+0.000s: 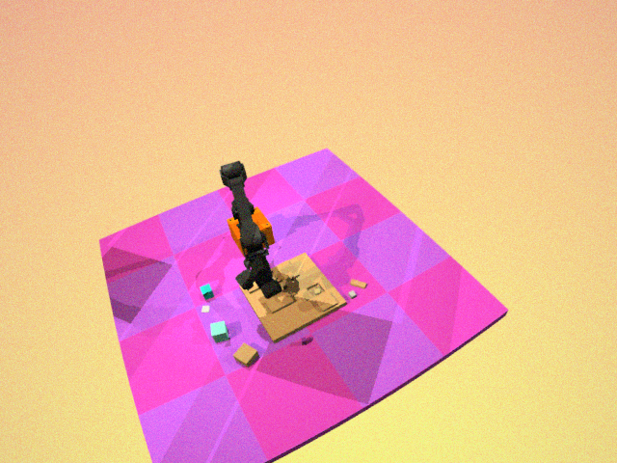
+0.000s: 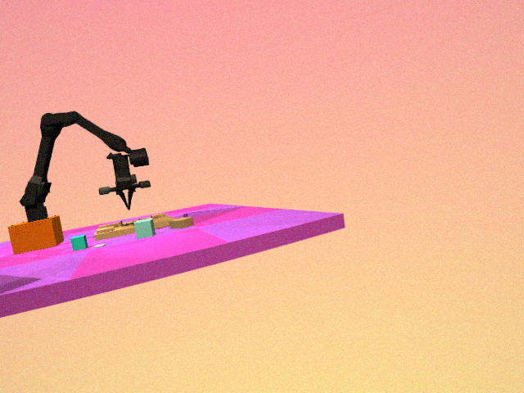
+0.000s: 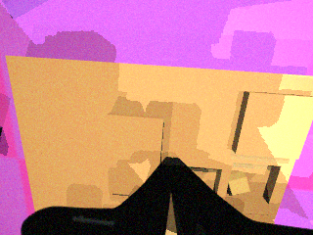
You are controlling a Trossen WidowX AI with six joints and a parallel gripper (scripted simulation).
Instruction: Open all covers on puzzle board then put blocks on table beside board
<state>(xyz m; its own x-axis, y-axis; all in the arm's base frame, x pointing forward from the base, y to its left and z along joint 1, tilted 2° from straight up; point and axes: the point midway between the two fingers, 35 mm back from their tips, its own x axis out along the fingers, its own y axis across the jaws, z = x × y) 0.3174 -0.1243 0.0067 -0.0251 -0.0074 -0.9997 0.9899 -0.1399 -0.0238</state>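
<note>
Right now the tiny dark piece is 220 mm ahead of my gripper tip, 10 mm to the right of it and 70 mm below it. Round my gripper tip: teal cube 190 mm behind, 160 mm to the right, 60 mm below; brown block 130 mm ahead, 190 mm to the right, 70 mm below.
</note>
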